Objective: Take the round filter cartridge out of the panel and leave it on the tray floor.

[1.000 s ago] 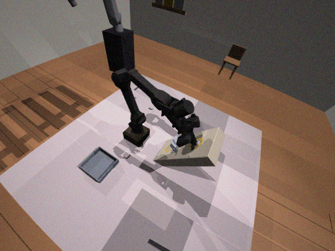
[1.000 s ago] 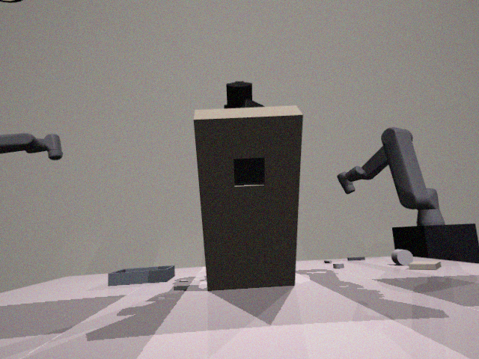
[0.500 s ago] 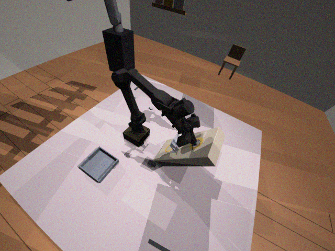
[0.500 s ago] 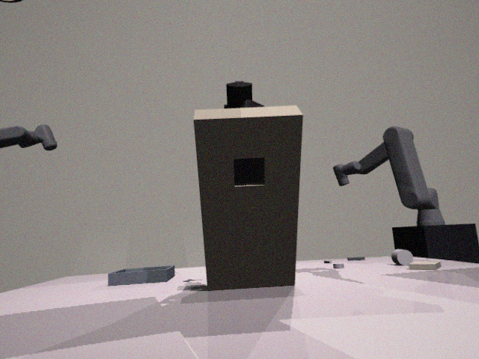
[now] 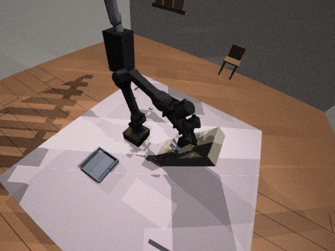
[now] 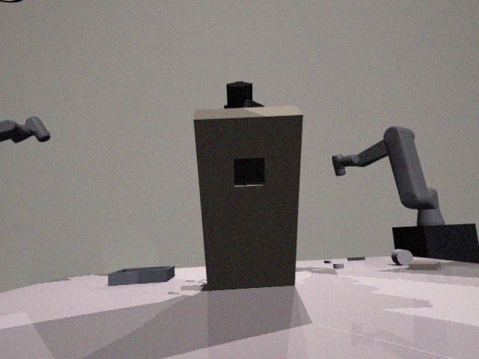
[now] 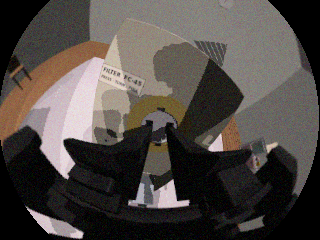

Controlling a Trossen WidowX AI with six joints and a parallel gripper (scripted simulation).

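The round filter cartridge is 1 cm ahead of my gripper tip and 1 cm below it. From my gripper tip the other things lie so: grey tray (45 cm behind, 23 cm to the right, 24 cm below); then service panel (3 cm behind, 8 cm below).
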